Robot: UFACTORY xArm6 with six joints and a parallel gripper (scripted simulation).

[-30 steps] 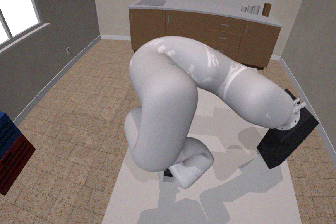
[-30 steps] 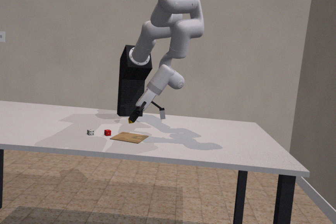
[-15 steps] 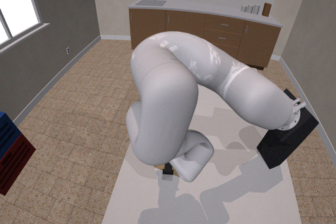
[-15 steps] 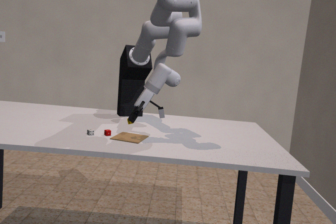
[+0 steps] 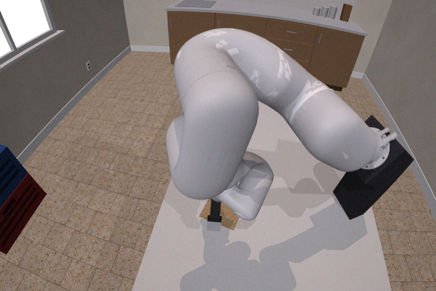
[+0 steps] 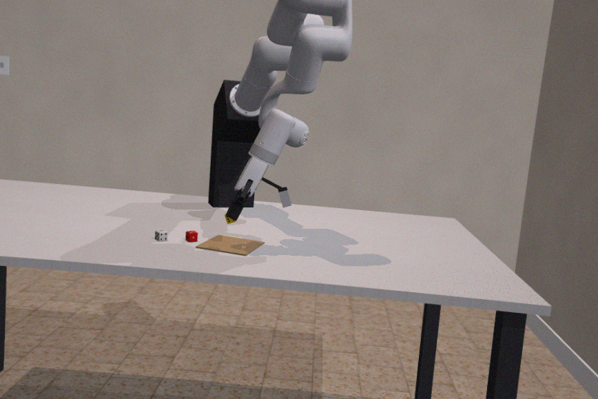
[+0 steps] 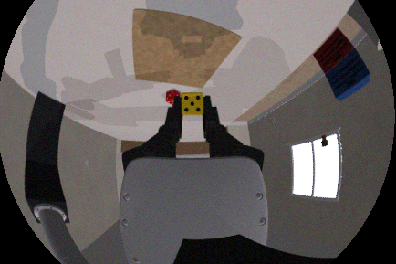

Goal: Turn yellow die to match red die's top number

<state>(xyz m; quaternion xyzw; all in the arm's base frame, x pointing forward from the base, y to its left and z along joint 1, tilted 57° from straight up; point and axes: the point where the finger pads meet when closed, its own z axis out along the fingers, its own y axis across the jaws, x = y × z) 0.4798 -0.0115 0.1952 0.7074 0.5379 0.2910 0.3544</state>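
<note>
Right now the mat is 10 cm below my hand, 2 cm behind it and 1 cm to the right of it. Round my hand: red die: 12 cm to the right, 9 cm below, 3 cm behind; then white die: 20 cm to the right, 9 cm below, 1 cm behind; then yellow die: 2 cm below, 1 cm to the right.
</note>
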